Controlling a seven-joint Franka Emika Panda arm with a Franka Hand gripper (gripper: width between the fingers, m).
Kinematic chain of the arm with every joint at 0, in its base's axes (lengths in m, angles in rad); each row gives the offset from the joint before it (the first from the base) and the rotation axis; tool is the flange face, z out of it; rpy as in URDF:
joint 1: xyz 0 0 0.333 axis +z
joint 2: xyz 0 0 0 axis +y
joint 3: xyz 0 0 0.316 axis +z
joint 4: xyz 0.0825 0 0 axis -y
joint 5: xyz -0.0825 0 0.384 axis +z
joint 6: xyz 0 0 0 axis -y
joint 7: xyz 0.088 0 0 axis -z
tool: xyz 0 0 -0.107 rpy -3.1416 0 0
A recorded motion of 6 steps. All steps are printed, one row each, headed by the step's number.
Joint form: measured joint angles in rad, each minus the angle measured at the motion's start. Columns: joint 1, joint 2, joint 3, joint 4, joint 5, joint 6, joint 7.
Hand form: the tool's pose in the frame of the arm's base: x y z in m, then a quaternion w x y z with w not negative. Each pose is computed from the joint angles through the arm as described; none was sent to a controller.
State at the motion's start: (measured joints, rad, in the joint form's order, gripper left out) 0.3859 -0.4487 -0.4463 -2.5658 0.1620 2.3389 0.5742
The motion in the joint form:
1: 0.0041 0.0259 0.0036 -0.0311 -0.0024 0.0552 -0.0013
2: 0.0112 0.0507 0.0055 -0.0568 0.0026 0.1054 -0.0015
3: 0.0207 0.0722 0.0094 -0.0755 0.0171 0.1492 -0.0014
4: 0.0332 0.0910 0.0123 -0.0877 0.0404 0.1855 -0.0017
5: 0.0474 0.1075 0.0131 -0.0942 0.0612 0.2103 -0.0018
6: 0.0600 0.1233 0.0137 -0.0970 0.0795 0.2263 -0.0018
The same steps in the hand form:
1: 0.4205 -0.0189 0.4037 0.16466 -0.92311 0.34486 -0.04274
2: 0.4198 -0.0145 0.3877 0.15907 -0.92332 0.34667 -0.04478
3: 0.4196 -0.0089 0.3758 0.15763 -0.92254 0.34907 -0.04706
4: 0.4199 -0.0031 0.3670 0.15986 -0.92063 0.35289 -0.04854
5: 0.4205 0.0025 0.3603 0.16177 -0.91929 0.35554 -0.04813
6: 0.4213 0.0074 0.3546 0.16267 -0.91838 0.35779 -0.04596

